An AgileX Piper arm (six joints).
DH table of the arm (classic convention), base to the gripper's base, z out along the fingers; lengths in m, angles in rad. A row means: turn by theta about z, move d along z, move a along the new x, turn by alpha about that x. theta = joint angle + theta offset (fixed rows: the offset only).
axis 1: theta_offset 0  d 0.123  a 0  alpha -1.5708
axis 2: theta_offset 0.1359  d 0  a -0.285  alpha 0
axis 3: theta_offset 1.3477  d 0  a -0.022  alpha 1.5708
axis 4: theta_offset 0  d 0.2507  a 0  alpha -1.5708
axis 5: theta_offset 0  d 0  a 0  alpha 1.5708
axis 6: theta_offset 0  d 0.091  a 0  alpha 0
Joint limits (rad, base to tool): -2.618..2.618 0..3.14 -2.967..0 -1.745..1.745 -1.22..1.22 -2.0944..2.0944
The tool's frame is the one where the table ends.
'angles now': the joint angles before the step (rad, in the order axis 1, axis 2, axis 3, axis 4, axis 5, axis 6). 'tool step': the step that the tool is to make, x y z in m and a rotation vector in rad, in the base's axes. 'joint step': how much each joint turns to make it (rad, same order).
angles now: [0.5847 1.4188 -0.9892 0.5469 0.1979 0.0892]
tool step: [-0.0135 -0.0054 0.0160 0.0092 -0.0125 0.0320]
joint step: [0.0017 -0.0637 0.0000 -0.0085 0.0563 0.0000]
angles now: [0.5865 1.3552 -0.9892 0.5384 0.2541 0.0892]
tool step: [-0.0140 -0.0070 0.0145 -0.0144 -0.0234 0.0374]
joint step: [0.0001 -0.0640 -0.0002 -0.0337 0.0606 0.0005]
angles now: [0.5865 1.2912 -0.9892 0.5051 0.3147 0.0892]
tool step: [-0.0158 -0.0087 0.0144 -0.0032 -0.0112 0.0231]
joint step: [0.0002 -0.0698 0.0001 -0.0416 0.0647 0.0306]
